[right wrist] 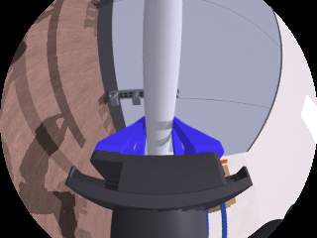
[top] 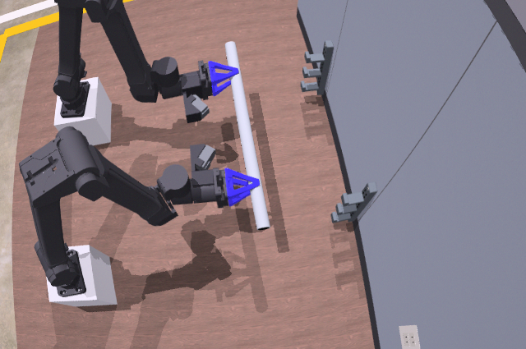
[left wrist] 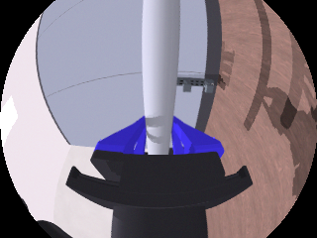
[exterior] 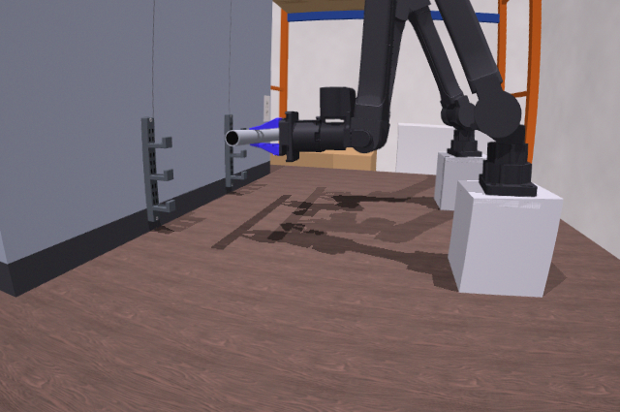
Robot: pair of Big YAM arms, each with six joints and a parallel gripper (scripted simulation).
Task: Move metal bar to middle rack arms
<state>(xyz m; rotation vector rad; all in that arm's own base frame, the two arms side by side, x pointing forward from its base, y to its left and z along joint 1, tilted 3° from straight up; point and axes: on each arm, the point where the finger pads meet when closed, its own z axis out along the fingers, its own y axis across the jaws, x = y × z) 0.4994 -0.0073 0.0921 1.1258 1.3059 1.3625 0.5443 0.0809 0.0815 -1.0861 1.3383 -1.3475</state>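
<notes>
Now: the metal bar 1 cm ahead of my left hand, 15 cm to the right of it and 1 cm below it. From my left hand the other things lie so: grey wall panel (43 cm ahead, 18 cm to the right, 22 cm above).
Right now my right hand is 15 cm to the right of the metal bar, 1 cm below it and 1 cm past it. Also, from my right hand: grey wall panel: 41 cm ahead, 23 cm above, 12 cm to the left.
</notes>
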